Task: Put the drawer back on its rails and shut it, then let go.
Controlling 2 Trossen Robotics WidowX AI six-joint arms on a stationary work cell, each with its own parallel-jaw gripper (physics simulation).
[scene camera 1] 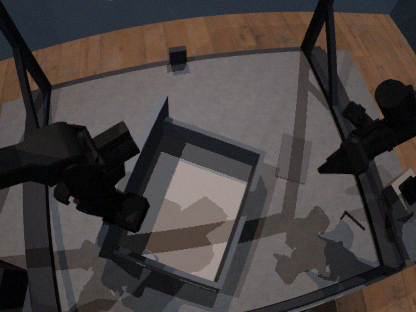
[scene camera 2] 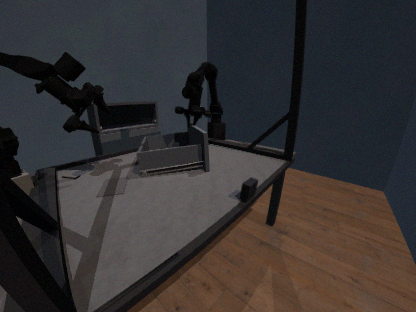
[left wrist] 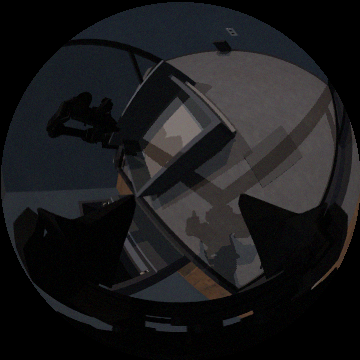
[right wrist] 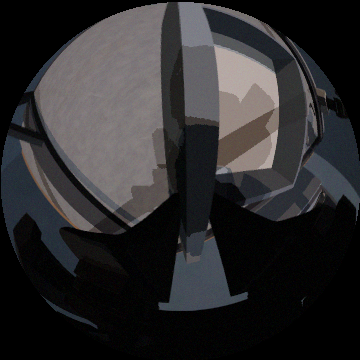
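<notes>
The grey drawer lies on the table, open side up and turned at an angle. Its tall front panel stands upright on the side towards the right arm. My right gripper is shut on the end of this panel, one finger on each face. The grey cabinet with its dark opening stands beyond the table in scene camera 2. My left gripper is open and empty, up in the air, apart from the drawer.
A small black block stands near the table's edge. A flat rectangular patch and a thin dark L-shaped piece lie between the drawer and the left arm. Dark frame posts rise at the table's sides.
</notes>
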